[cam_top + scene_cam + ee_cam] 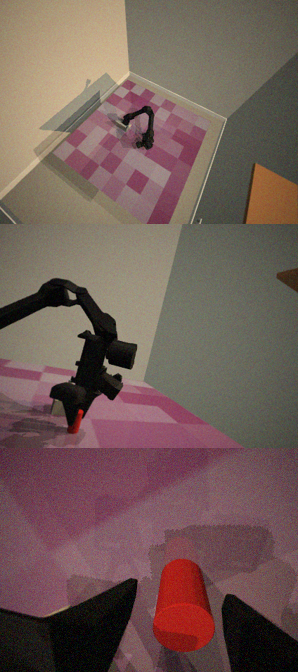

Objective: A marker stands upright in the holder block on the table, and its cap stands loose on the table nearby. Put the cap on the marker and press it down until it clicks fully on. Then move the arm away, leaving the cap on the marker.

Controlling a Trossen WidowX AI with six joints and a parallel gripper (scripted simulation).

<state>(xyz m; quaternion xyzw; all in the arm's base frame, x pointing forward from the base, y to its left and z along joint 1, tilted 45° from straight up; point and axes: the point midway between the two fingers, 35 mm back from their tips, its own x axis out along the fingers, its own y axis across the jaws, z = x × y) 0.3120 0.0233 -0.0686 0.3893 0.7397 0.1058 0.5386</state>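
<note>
My gripper tip is 110 mm to the right of the holder block and 40 mm past it. From my gripper tip the other things lie so: red cap (right at my gripper tip).
</note>
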